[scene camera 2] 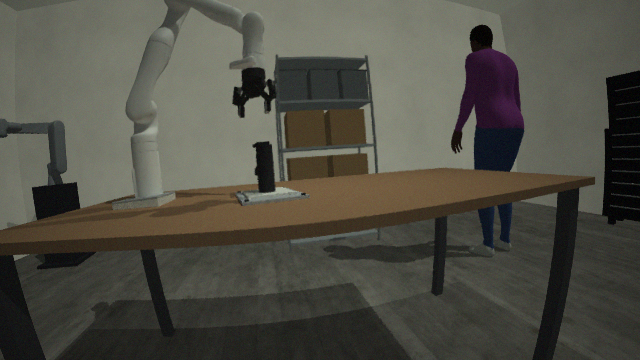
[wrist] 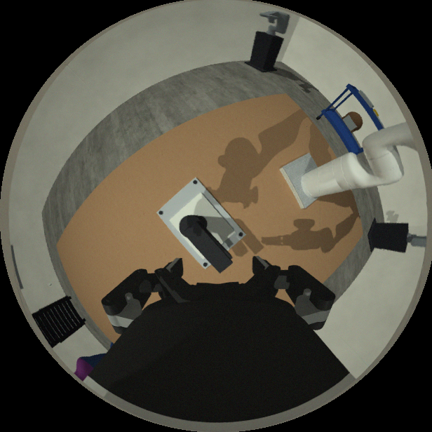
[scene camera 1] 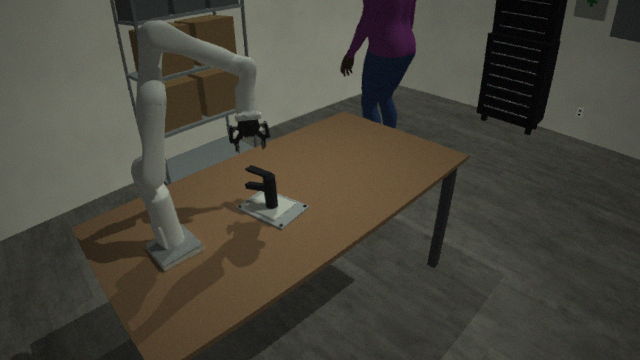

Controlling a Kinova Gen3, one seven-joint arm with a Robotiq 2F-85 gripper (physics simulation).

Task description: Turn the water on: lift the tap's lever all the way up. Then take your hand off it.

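Pixels of known places: gripper, between the fingertips: (scene camera 2: 254, 115) (scene camera 1: 251, 150); arm's base, origin of its link: (scene camera 2: 150, 195) (scene camera 1: 172, 239).
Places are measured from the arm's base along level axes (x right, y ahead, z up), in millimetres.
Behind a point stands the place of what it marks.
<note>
A black tap (scene camera 1: 270, 194) {y 366, x 156, z 56 mm} (scene camera 2: 265, 170) {y 380, x 163, z 50 mm} (wrist: 192, 225) stands upright on a pale plate (scene camera 1: 281, 224) {y 315, x 251, z -11 mm} (scene camera 2: 245, 200) {y 311, x 255, z -13 mm} (wrist: 172, 209). Its lever (scene camera 1: 259, 171) {y 379, x 95, z 131 mm} (wrist: 214, 252) is a flat black bar on top, roughly level, above the spout (scene camera 1: 255, 186) {y 369, x 73, z 61 mm}. In the wrist view the lever hides the spout. My gripper (scene camera 1: 251, 147) {y 368, x 75, z 219 mm} (scene camera 2: 255, 113) {y 368, x 75, z 219 mm} (wrist: 217, 265) is open and empty, pointing down. It hangs clearly above the tap, touching neither lever nor body. In the wrist view the lever's free end shows between the two fingertips, well below them.
The tap's plate lies on a brown table (scene camera 1: 350, 175) {y 771, x 255, z -25 mm} (scene camera 2: 375, 197) {y 594, x 371, z -25 mm} (wrist: 125, 200). My arm's base (scene camera 1: 175, 248) {y -21, x 52, z 0 mm} (scene camera 2: 145, 201) {y 14, x 109, z -7 mm} (wrist: 298, 195) is at one end of it. A person (scene camera 1: 387, 50) (scene camera 2: 495, 95) stands beyond the table. A shelf rack (scene camera 2: 372, 125) with boxes stands behind.
</note>
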